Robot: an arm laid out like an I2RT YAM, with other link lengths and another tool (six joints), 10 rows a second.
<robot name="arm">
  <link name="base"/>
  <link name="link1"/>
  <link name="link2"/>
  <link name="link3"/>
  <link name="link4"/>
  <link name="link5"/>
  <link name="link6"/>
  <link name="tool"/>
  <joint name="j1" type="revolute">
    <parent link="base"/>
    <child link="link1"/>
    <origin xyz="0 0 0.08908" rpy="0 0 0"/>
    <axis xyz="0 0 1"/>
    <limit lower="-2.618" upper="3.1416"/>
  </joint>
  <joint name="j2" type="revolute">
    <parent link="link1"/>
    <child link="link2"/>
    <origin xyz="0.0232 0.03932 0.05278" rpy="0 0 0"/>
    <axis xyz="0 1 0"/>
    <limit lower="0" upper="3.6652"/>
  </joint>
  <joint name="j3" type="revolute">
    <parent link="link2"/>
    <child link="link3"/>
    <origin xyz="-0.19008 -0.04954 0" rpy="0 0 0"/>
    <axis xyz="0 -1 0"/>
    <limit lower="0" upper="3.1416"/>
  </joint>
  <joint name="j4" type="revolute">
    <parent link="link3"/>
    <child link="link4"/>
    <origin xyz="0.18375 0.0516 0.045" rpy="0 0 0"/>
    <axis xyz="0 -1 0"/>
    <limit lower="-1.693" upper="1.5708"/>
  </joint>
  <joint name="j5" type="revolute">
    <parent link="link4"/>
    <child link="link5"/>
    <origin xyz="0.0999 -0.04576 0.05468" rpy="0 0 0"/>
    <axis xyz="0 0 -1"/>
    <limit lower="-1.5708" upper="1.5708"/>
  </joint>
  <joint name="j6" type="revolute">
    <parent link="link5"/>
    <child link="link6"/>
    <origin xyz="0.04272 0 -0.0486" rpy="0 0 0"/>
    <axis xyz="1 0 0"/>
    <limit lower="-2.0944" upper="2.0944"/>
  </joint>
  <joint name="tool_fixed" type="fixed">
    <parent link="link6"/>
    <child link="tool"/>
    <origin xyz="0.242 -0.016 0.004" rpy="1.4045 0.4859 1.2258"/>
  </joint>
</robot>
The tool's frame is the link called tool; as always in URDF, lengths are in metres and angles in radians.
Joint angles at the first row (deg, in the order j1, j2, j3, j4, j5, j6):
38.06, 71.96, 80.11, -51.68, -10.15, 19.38
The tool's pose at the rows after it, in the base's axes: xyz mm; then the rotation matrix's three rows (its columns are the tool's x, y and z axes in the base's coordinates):
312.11, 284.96, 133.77; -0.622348, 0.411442, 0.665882; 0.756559, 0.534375, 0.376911; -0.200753, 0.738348, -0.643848
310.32, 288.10, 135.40; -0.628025, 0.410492, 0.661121; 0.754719, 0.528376, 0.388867; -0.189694, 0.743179, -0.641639
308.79, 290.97, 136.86; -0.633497, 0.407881, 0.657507; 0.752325, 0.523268, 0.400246; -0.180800, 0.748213, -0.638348
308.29, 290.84, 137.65; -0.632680, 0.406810, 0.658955; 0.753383, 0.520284, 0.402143; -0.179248, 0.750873, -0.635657
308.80, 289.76, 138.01; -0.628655, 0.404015, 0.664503; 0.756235, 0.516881, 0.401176; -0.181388, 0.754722, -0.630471
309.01, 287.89, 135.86; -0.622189, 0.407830, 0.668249; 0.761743, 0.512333, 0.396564; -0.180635, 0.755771, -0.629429
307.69, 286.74, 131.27; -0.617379, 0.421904, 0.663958; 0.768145, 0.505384, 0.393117; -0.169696, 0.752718, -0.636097
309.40, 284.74, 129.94; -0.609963, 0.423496, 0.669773; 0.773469, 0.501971, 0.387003; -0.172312, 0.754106, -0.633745
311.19, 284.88, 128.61; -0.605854, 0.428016, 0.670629; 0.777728, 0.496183, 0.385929; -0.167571, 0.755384, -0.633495
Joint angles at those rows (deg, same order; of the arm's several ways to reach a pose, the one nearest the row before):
38.06, 71.97, 80.10, -51.46, -10.62, 19.51
38.06, 71.83, 79.96, -51.16, -11.35, 19.73
38.06, 71.61, 79.65, -50.73, -12.00, 19.85
38.06, 71.15, 79.23, -50.54, -12.04, 19.95
38.06, 70.41, 78.29, -49.95, -11.80, 20.02
38.06, 69.61, 76.91, -49.21, -11.48, 20.38
37.98, 69.15, 75.59, -48.62, -11.56, 21.16
37.90, 68.67, 74.64, -47.95, -11.15, 21.34
37.71, 68.76, 74.08, -47.20, -11.23, 21.64

